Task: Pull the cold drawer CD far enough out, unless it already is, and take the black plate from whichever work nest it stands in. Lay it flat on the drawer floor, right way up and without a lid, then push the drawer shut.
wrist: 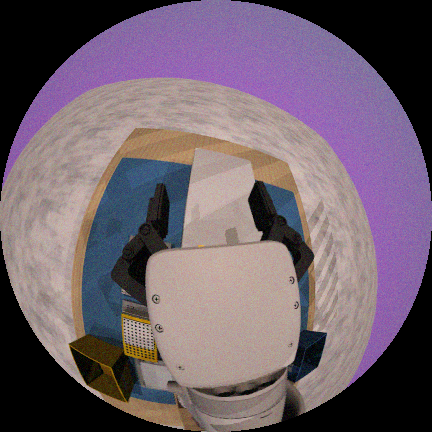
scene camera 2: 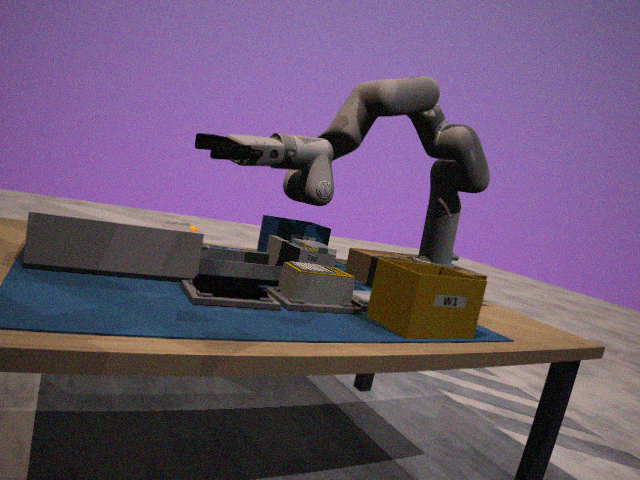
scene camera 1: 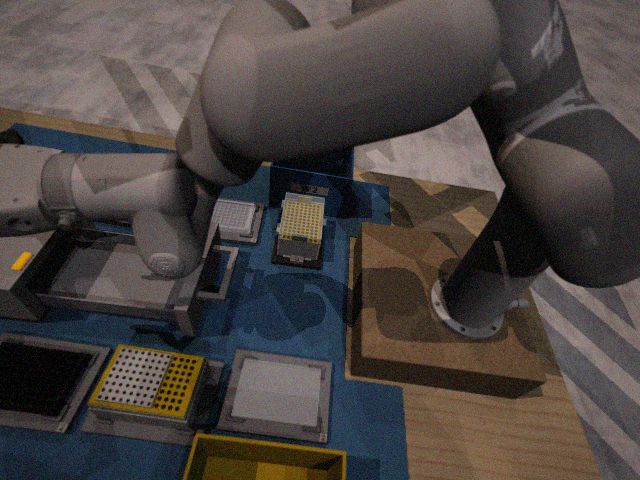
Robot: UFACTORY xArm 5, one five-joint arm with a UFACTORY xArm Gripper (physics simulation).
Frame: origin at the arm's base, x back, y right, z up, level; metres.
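Seen in the pictures: gripper, between the fingertips: (wrist: 209,190) (scene camera 2: 203,145); arm's base, origin of its link: (scene camera 2: 433,264) (scene camera 1: 464,306).
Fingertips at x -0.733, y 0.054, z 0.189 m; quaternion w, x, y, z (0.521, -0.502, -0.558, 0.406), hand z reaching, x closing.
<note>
Offsets run from my fingertips to a thing's top centre. "spot": to the spot under its first point.
The black plate {dx +0.051, dy -0.115, dz -0.248 m} (scene camera 1: 38,374) (scene camera 2: 227,287) lies in a grey work nest {dx +0.051, dy -0.115, dz -0.256 m} (scene camera 1: 87,384) (scene camera 2: 232,302) at the left front. The grey cabinet (scene camera 1: 12,289) (scene camera 2: 113,248) (wrist: 217,175) has its drawer {spot: dx +0.150, dy -0.017, dz -0.227 m} (scene camera 1: 118,304) (scene camera 2: 235,269) pulled out towards the robot base; the arm's wrist hides part of its bare grey floor in scene camera 1. My gripper (scene camera 2: 203,147) (wrist: 209,190) is open and empty, level, high above the cabinet and well away from the plate. Its fingers point away from the base. In scene camera 1 its fingers are outside the left edge.
A yellow-and-white rack {dx +0.228, dy -0.149, dz -0.197 m} (scene camera 1: 147,379) (scene camera 2: 315,283) (wrist: 139,337) stands beside the black plate's nest, then a white plate {dx +0.406, dy -0.160, dz -0.254 m} (scene camera 1: 276,392). The yellow bin W1 {dx +0.379, dy -0.313, dz -0.154 m} (scene camera 1: 268,445) (scene camera 2: 392,297) is at the front. A yellow-topped rack {dx +0.461, dy +0.168, dz -0.196 m} (scene camera 1: 301,219) and a white plate {dx +0.295, dy +0.217, dz -0.247 m} (scene camera 1: 233,218) stand behind.
</note>
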